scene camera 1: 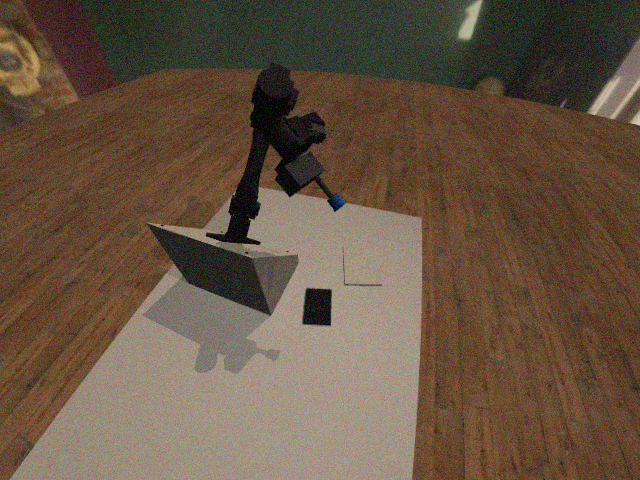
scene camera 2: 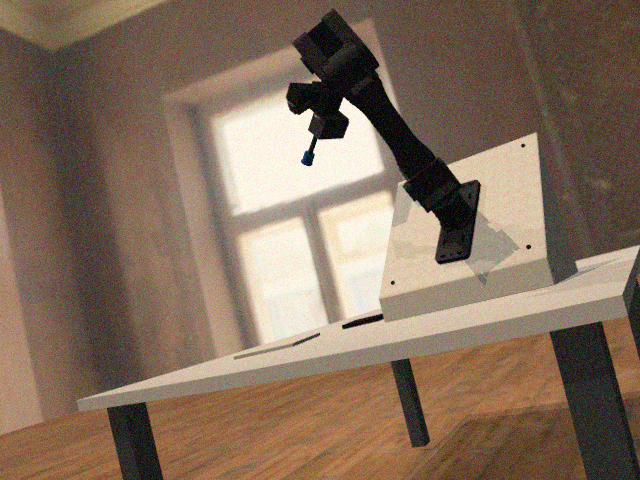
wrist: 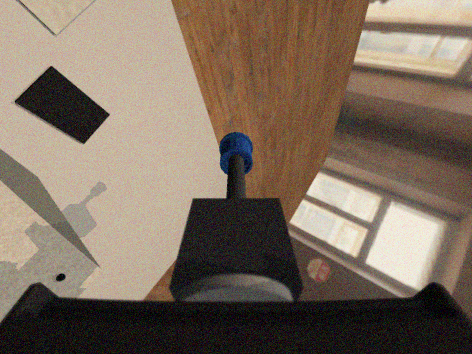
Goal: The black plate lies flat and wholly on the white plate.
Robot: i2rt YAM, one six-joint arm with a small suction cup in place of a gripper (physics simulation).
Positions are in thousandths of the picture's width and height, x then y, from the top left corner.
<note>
My suction cup (scene camera 1: 526, 422) carries nothing. A black plate (scene camera 1: 496, 649) rests on the table.
The black plate shows as well in the wrist view (wrist: 111, 275). My suction cup also shows in scene camera 2 (scene camera 2: 480, 334) and in the wrist view (wrist: 501, 400).
</note>
